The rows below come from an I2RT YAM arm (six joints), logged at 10 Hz.
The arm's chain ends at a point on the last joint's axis. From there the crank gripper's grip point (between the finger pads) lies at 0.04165 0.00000 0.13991 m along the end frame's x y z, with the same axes.
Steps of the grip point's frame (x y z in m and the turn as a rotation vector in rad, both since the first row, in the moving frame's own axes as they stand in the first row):
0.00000 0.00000 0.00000 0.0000 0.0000 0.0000
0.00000 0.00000 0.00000 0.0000 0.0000 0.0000
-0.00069 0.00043 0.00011 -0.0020 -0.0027 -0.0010
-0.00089 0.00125 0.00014 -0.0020 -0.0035 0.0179
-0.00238 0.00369 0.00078 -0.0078 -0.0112 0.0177
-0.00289 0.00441 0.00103 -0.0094 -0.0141 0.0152
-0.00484 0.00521 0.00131 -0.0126 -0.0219 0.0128
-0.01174 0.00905 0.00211 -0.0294 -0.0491 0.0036
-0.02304 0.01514 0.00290 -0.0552 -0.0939 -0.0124
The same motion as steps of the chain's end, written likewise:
0.00000 0.00000 0.00000 0.0000 0.0000 0.0000
0.00000 0.00000 0.00000 0.0000 0.0000 0.0000
-0.00031 0.00019 0.00000 -0.0020 -0.0027 -0.0010
-0.00039 0.00023 0.00000 -0.0020 -0.0035 0.0179
-0.00079 0.00187 0.00033 -0.0078 -0.0112 0.0177
-0.00090 0.00247 0.00047 -0.0094 -0.0141 0.0152
-0.00175 0.00293 0.00045 -0.0126 -0.0219 0.0128
-0.00482 0.00477 0.00030 -0.0294 -0.0491 0.0036
-0.00979 0.00776 -0.00019 -0.0552 -0.0939 -0.0124

